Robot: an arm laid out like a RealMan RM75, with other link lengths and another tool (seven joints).
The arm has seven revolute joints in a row. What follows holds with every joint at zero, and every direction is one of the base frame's.
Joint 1 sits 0.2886 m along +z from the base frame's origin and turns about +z.
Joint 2 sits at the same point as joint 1 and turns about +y.
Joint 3 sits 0.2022 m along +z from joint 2 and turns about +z.
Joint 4 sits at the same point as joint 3 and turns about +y.
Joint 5 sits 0.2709 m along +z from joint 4 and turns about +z.
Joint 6 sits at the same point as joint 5 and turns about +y.
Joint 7 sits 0.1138 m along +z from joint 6 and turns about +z.
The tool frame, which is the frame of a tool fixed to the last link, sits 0.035 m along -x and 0.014 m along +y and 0.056 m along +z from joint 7; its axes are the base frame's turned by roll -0.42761, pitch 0 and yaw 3.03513 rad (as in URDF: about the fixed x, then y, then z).
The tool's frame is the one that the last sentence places.
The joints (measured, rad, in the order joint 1, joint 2, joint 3, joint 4, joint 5, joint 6, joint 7), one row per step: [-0.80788, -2.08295, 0.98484, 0.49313, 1.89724, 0.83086, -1.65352]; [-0.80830, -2.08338, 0.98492, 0.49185, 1.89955, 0.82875, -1.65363]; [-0.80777, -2.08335, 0.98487, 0.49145, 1.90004, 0.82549, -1.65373]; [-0.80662, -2.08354, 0.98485, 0.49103, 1.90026, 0.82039, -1.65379]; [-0.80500, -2.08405, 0.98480, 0.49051, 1.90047, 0.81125, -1.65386]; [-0.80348, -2.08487, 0.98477, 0.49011, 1.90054, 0.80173, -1.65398]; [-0.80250, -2.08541, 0.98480, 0.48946, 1.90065, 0.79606, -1.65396]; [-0.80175, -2.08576, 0.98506, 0.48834, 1.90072, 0.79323, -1.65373]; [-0.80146, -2.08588, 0.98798, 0.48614, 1.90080, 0.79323, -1.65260]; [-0.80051, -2.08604, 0.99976, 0.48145, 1.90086, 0.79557, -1.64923]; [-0.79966, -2.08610, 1.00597, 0.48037, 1.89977, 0.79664, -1.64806]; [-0.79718, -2.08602, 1.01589, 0.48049, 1.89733, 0.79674, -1.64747]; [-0.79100, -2.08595, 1.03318, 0.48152, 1.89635, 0.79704, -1.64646]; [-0.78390, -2.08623, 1.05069, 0.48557, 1.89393, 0.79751, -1.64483]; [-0.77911, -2.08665, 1.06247, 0.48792, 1.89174, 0.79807, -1.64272]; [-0.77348, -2.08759, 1.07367, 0.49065, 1.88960, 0.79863, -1.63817]
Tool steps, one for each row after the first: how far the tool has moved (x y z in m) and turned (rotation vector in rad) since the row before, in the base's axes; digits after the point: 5 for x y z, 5 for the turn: [-0.00048, -0.00013, -0.00043, -0.00025, 0.00252, 0.00091]; [-0.00069, 0.00021, 0.00013, 0.00233, 0.00162, 0.00208]; [-0.00106, 0.00027, 0.00014, 0.00377, 0.00198, 0.00344]; [-0.00159, 0.00059, 0.00024, 0.00686, 0.00331, 0.00556]; [-0.00148, 0.00061, 0.00015, 0.00706, 0.00313, 0.00558]; [-0.00100, 0.00023, -0.00003, 0.00384, 0.00195, 0.00359]; [-0.00078, -0.00015, -0.00027, 0.00117, 0.00115, 0.00233]; [-0.00055, -0.00079, -0.00095, -0.00330, 0.00231, -0.00046]; [-0.00101, -0.00246, -0.00286, -0.01218, 0.00801, -0.00500]; [-0.00026, -0.00100, -0.00114, -0.00498, 0.00302, -0.00251]; [-0.00057, -0.00120, -0.00121, -0.00510, 0.00433, -0.00246]; [-0.00204, -0.00256, -0.00203, -0.00967, 0.01042, -0.00380]; [-0.00149, -0.00217, -0.00156, -0.00777, 0.00937, -0.00550]; [-0.00097, -0.00160, -0.00126, -0.00566, 0.00602, -0.00420]; [-0.00122, -0.00175, -0.00133, -0.00537, 0.00668, -0.00539]
